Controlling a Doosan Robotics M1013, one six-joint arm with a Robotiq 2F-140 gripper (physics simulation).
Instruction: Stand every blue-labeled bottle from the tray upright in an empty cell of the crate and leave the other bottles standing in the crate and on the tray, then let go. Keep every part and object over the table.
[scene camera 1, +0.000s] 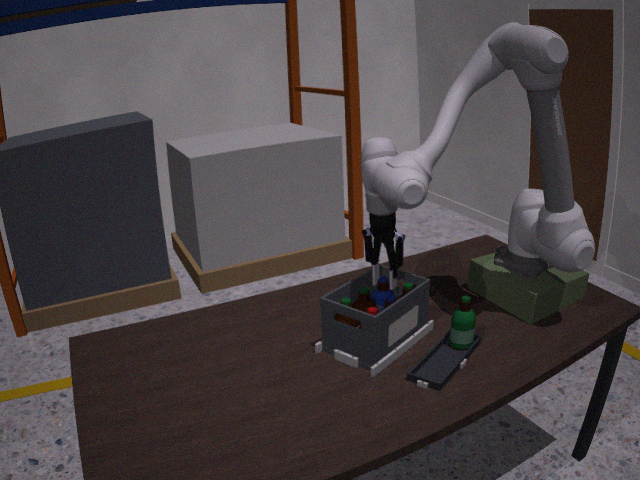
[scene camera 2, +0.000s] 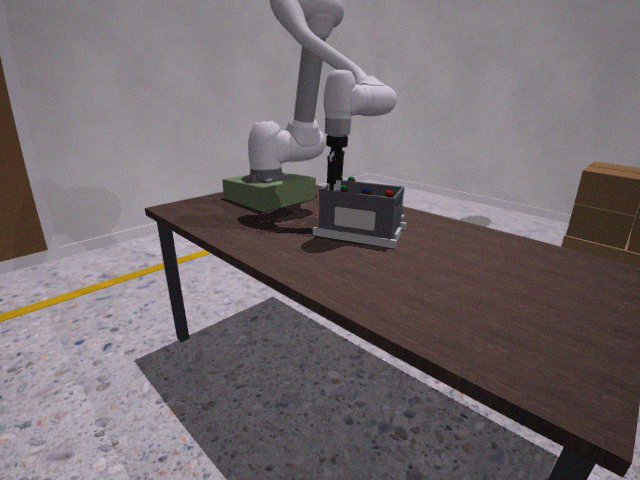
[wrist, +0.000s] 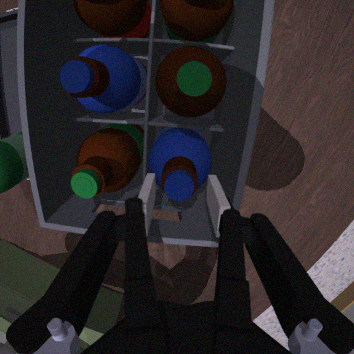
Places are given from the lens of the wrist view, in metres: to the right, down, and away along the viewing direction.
my gripper (wrist: 180, 186): 0.00, 0.01, 0.22
blue-labeled bottle (wrist: 103, 78): -0.06, -0.08, 0.17
blue-labeled bottle (wrist: 180, 158): 0.00, -0.02, 0.20
